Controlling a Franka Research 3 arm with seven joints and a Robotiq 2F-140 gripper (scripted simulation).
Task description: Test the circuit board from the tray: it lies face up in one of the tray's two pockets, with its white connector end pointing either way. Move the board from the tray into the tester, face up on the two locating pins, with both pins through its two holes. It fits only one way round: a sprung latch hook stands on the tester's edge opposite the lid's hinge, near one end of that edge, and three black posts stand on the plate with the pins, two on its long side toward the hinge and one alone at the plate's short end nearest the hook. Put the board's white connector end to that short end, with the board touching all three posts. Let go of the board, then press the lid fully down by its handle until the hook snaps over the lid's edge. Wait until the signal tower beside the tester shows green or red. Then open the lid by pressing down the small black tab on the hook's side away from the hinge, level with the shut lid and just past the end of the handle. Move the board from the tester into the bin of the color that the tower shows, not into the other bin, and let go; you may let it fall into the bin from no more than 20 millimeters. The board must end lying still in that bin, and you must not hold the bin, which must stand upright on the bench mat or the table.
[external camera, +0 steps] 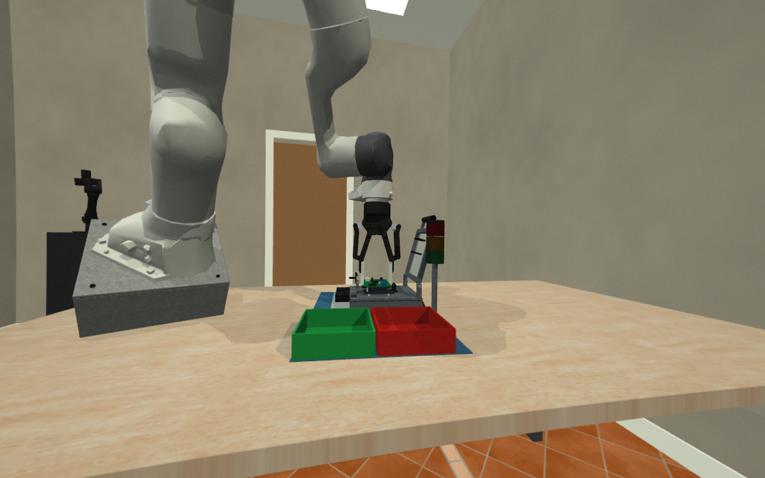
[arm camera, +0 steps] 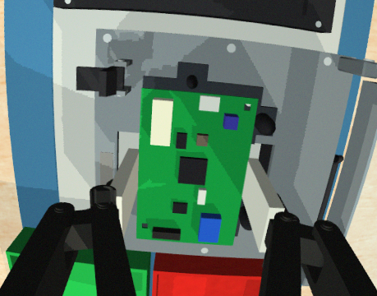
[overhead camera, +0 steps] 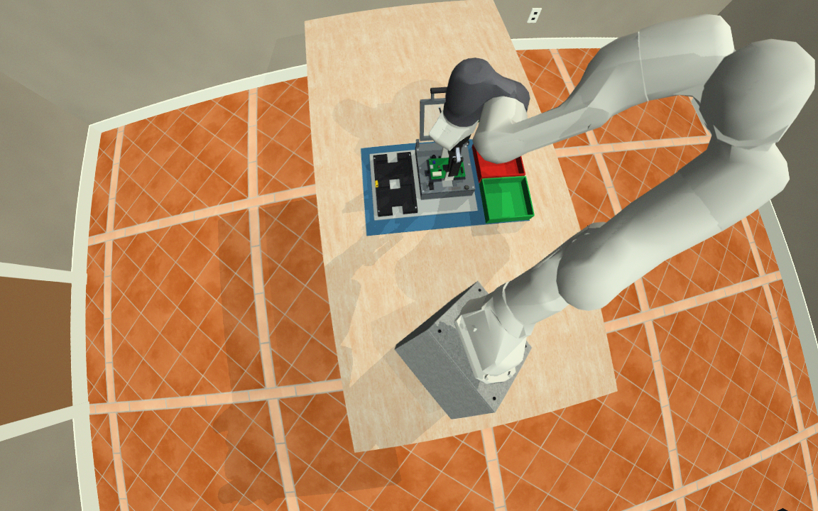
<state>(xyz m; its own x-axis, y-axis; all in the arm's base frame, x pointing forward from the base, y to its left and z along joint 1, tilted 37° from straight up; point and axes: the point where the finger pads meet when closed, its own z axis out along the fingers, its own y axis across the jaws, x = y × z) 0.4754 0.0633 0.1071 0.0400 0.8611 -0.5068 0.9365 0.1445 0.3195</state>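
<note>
My gripper is now 2 cm above the green circuit board. The rest, counted from my hand: latch hook: 6 cm behind, 6 cm to the left, 2 cm below; then tester plate: 1 cm ahead, 1 cm to the left, 4 cm below; then tester lid: 13 cm ahead, 8 cm above.
</note>
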